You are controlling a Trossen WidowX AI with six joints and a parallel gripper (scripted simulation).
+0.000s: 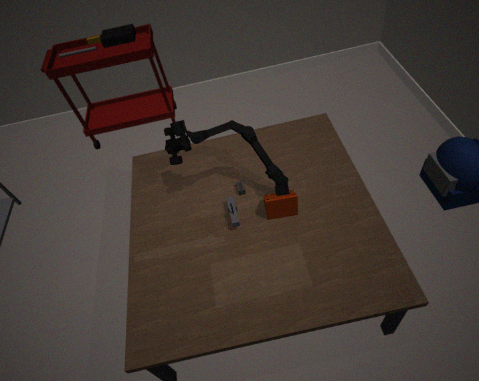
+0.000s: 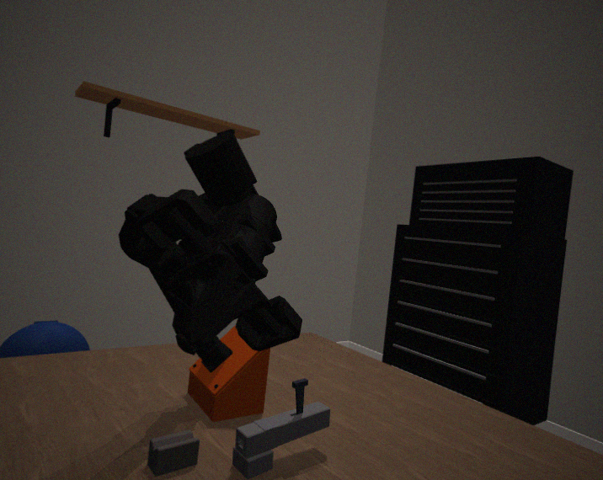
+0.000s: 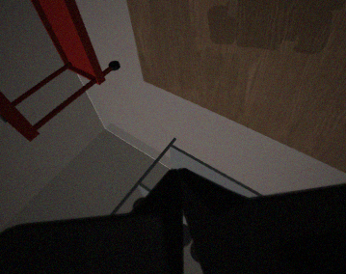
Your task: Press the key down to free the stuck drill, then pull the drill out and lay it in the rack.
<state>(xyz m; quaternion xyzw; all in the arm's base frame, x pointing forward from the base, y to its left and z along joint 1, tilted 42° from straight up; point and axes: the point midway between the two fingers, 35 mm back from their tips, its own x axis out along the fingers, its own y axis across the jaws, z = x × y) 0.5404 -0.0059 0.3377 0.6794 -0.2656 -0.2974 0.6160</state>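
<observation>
Right now the small dark key is 300 mm behind my gripper tip, 310 mm to the left of it and 200 mm below it. From my gripper tip the other things lie so: grey housing block: 300 mm behind, 280 mm to the left, 260 mm below; then drill: 300 mm behind, 260 mm to the left, 250 mm below; then small grey rack: 350 mm behind, 100 mm to the left, 290 mm below.
</observation>
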